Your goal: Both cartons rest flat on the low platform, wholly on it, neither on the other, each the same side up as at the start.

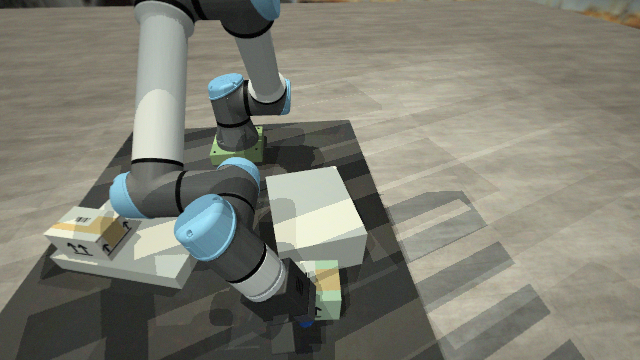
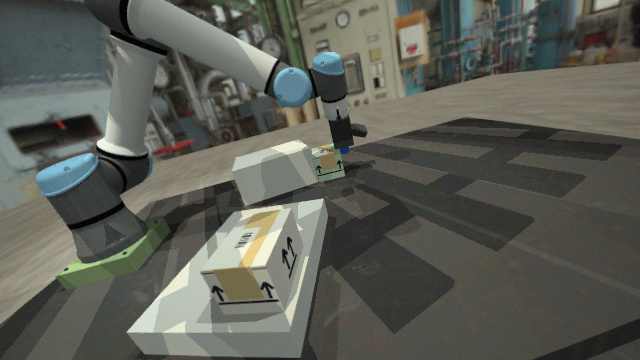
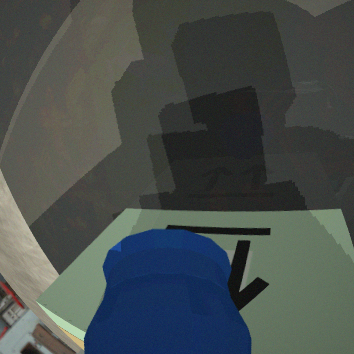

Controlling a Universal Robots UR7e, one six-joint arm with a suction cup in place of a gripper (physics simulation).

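Seen in the pictures: hand, tool point: [image 2: 344, 150] [image 3: 165, 278]; arm's base, link origin: [image 1: 238, 139] [image 2: 116, 243].
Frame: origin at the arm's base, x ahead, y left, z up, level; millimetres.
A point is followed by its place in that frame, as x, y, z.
Note:
A pale green carton [image 1: 330, 286] {629, 261, 43} [image 2: 328, 165] {605, 150, 6} [image 3: 298, 281] {653, 172, 3} with tan tape and black arrows stands on the dark mat, tight against the end of a tall white block [image 1: 313, 210] {451, 243, 76} [image 2: 273, 170] {432, 140, 40}. My blue suction cup [image 1: 306, 321] {677, 209, 23} [image 2: 343, 150] [image 3: 168, 291] hangs at the green carton's outer edge, about level with its top, and holds nothing. I cannot tell if it touches the carton. A white carton [image 1: 89, 230] {463, -259, 79} [image 2: 253, 261] {449, -343, 79} with tan tape, a barcode and arrows rests flat on the low white platform [image 1: 156, 263] {513, -127, 4} [image 2: 308, 237] {506, -213, 4} at the left.
The arm's green base plate [image 1: 237, 154] {85, 6, -6} [image 2: 116, 263] {55, -89, -11} sits at the back of the dark mat [image 1: 89, 322] {612, -249, -44} [image 2: 447, 223] {765, -222, -45}. The arm's elbow and forearm reach low between the platform and the white block. Grey floor lies around the mat.

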